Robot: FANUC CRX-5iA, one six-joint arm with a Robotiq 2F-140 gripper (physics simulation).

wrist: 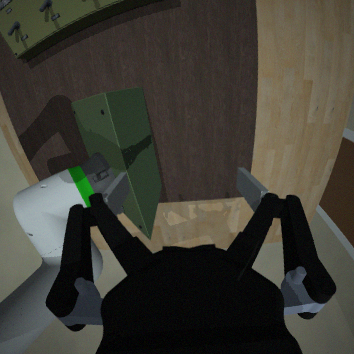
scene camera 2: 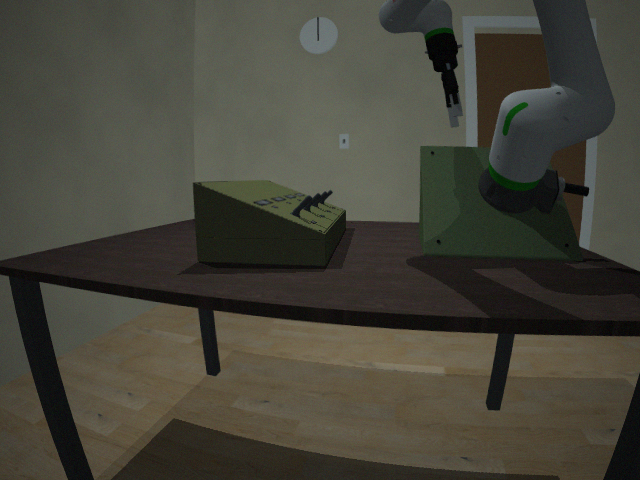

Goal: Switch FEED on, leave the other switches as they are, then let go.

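Where they show: gripper, between the fingertips: [wrist: 182,179] [scene camera 2: 456,121]; arm's base, origin of its link: [wrist: 107,176] [scene camera 2: 508,189].
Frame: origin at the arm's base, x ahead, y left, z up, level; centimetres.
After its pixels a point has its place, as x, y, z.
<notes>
An olive-green switch box [scene camera 2: 261,242] {47.4, 33.6, -9.8} [wrist: 85,25] {41.2, 7.6, -13.1} with a sloped top stands on the table. Several dark levers [scene camera 2: 312,201] {45.3, 14.1, -3.4} [wrist: 46,6] {44.9, 12.9, -3.1} stick up from its slope in a row; small dark plates lie above them in the scene view. The labels are too small to read, so I cannot tell which lever is FEED or how each is set. In the wrist view the box is cut off at the top left corner. My gripper [scene camera 2: 454,117] {12.7, -20.7, 19.8} [wrist: 182,179] {12.7, -20.7, 19.8} is open and empty, high above the table and well to the right of the box in the scene view.
The dark table [scene camera 2: 372,289] {24.3, 41.1, -14.1} [wrist: 205,100] {18.8, -26.9, -14.1} carries the box and a green wedge-shaped arm mount [scene camera 2: 444,206] {15.5, 6.6, -4.2} [wrist: 135,125] {14.1, -9.4, -0.5}, with the arm's base on its side. The mount stands below the gripper. A wall clock [scene camera 2: 318,35], a wall switch [scene camera 2: 344,141] and a brown door [scene camera 2: 509,77] are behind.
</notes>
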